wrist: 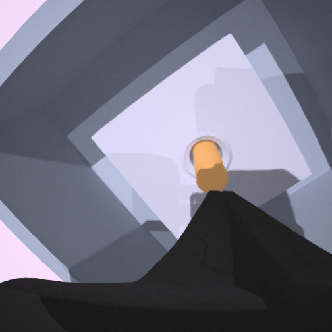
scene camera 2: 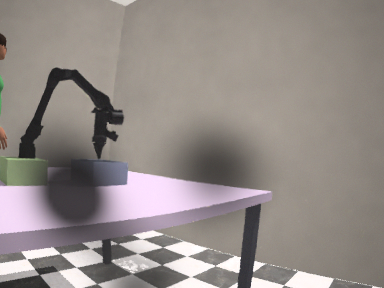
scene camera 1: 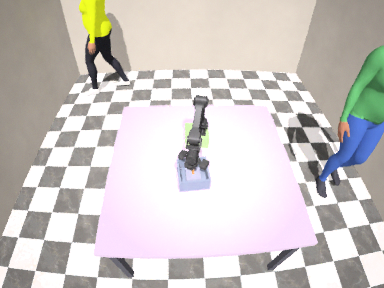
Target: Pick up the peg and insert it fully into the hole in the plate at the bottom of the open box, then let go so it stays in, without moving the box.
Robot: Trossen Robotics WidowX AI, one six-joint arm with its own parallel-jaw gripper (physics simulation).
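Seen in the pictures: gripper, fingertip midpoint: (scene camera 2: pixel 99 158); arm's base at its link origin: (scene camera 2: pixel 26 158) (scene camera 1: pixel 201 132).
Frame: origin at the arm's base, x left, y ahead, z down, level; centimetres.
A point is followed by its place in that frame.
Note:
The orange peg (scene camera 1: pixel 193 171) {x -5.3, y 33.7, z 1.4 cm} (wrist: pixel 206 157) stands roughly upright in the wrist view, its lower end inside the round hole in the pale plate (wrist: pixel 160 110). Part of its length sticks up above the plate; how deep it sits cannot be told. The plate lies at the bottom of the open blue-grey box (scene camera 1: pixel 194 186) {x -4.5, y 42.6, z 5.0 cm} (scene camera 2: pixel 112 173) {x -14.7, y 35.1, z 4.5 cm} (wrist: pixel 35 195). My gripper (scene camera 2: pixel 99 157) {x -5.5, y 33.1, z -1.1 cm} (wrist: pixel 218 201) is shut and empty, its fingertips together. They point down over the box, and in the wrist view they appear right at the near edge of the peg's top. In scene camera 2 the box wall hides the peg.
A green box (scene camera 1: pixel 189 131) (scene camera 2: pixel 25 171) {x -11.6, y -2.8, z 4.3 cm} stands near the arm's base, on the base side of the blue-grey box. Both are on the pink table (scene camera 1: pixel 150 220) {x -30.0, y 64.5, z 9.7 cm} (scene camera 2: pixel 200 201) {x -56.3, y 44.2, z 9.7 cm}. Two people stand beyond the table, one in yellow (scene camera 1: pixel 97 25) and one in green (scene camera 1: pixel 367 90).

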